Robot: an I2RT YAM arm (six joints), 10 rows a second.
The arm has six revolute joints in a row. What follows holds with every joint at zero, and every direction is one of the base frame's. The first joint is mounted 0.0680 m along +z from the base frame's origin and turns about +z. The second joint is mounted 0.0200 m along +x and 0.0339 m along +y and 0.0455 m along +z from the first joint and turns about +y. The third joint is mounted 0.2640 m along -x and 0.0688 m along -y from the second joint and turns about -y. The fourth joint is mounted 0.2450 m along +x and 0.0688 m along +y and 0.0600 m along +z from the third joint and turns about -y. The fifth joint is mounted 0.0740 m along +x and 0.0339 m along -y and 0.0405 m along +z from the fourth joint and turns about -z. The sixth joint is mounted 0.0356 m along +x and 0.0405 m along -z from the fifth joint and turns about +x. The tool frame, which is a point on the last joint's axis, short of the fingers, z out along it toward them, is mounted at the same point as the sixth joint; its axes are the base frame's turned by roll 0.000, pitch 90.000 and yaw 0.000 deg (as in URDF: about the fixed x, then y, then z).
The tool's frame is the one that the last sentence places.
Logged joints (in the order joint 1, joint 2, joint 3, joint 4, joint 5, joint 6), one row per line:
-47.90, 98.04, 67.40, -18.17, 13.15, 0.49
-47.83, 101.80, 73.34, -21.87, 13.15, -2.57
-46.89, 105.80, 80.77, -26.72, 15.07, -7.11
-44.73, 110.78, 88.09, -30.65, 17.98, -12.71
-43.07, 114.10, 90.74, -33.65, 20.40, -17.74
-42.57, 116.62, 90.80, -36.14, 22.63, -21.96
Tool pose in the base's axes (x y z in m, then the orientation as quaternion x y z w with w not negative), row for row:
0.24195, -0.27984, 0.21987, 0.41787, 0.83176, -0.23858, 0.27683
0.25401, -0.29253, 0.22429, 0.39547, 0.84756, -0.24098, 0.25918
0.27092, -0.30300, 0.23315, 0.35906, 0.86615, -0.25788, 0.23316
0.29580, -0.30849, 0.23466, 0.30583, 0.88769, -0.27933, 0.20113
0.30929, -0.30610, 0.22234, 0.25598, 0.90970, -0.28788, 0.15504
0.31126, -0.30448, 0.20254, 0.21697, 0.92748, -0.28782, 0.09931
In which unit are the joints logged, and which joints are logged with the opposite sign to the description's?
The joints are logged in degrees. Opposite sign: none.
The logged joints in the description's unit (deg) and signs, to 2 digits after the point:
-47.90, 98.04, 67.40, -18.17, 13.15, 0.49
-47.83, 101.80, 73.34, -21.87, 13.15, -2.57
-46.89, 105.80, 80.77, -26.72, 15.07, -7.11
-44.73, 110.78, 88.09, -30.65, 17.98, -12.71
-43.07, 114.10, 90.74, -33.65, 20.40, -17.74
-42.57, 116.62, 90.80, -36.14, 22.63, -21.96

